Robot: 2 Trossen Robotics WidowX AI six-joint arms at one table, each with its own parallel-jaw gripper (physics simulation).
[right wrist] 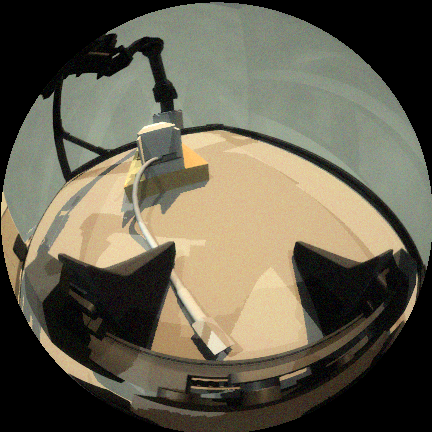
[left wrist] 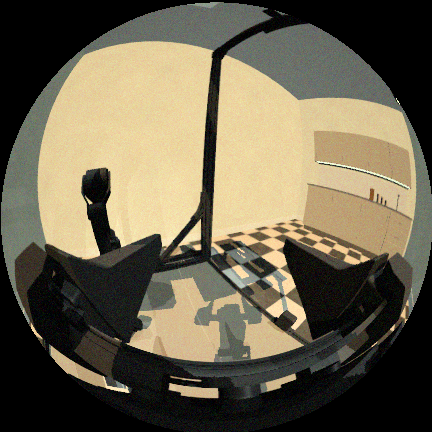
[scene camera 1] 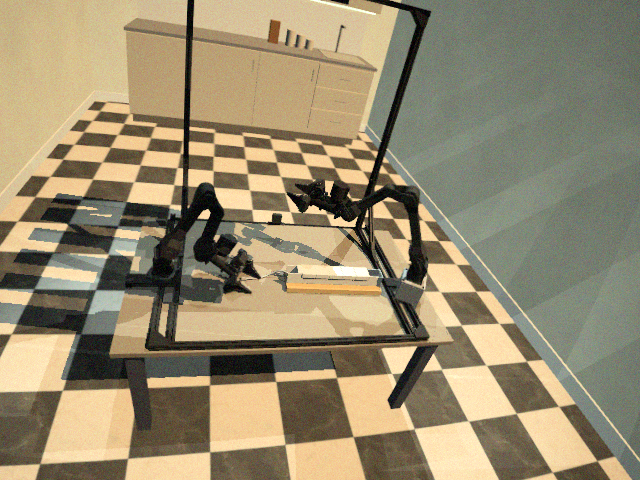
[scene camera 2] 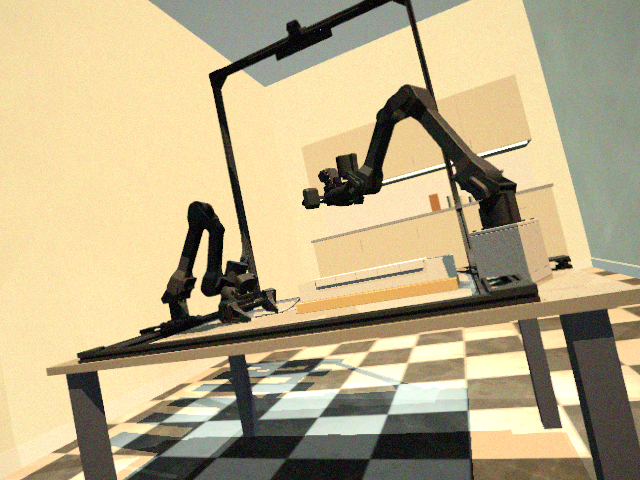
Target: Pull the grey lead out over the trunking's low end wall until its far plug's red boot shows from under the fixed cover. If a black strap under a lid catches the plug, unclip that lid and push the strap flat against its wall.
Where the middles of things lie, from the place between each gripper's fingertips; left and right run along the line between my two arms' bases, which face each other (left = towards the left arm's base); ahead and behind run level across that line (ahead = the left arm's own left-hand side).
I see the plug point(right wrist: 213, 336) 210 mm ahead of my left hand, 140 mm to the right of it and 310 mm below it. Also, from my left hand: trunking point(scene camera 2: 439, 274): 190 mm ahead, 220 mm to the left, 280 mm below.
My right gripper is now 40 mm past the plug and 40 mm to the left of it. From my right hand the other things lie so: trunking 50 mm behind, 320 mm to the left, 30 mm above.
